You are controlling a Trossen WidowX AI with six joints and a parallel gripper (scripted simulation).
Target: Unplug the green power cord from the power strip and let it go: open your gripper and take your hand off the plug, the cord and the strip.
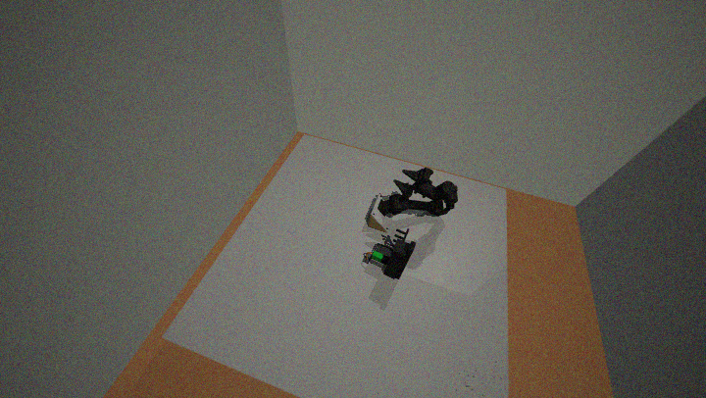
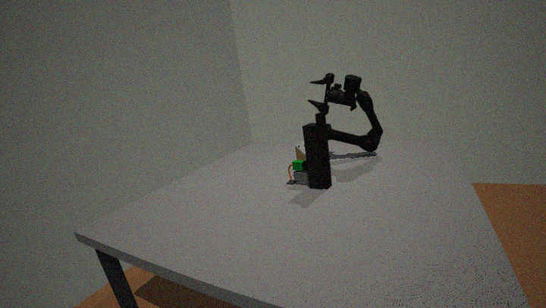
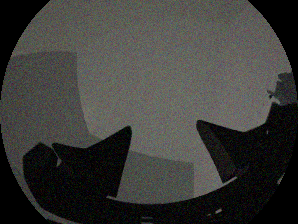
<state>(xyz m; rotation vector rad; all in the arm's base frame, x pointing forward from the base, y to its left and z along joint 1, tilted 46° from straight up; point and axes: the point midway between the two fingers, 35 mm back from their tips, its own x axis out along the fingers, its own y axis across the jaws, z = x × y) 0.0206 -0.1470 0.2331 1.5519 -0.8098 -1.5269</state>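
The green plug is 250 mm ahead of my gripper tip, 40 mm to the left of it and 260 mm below it.
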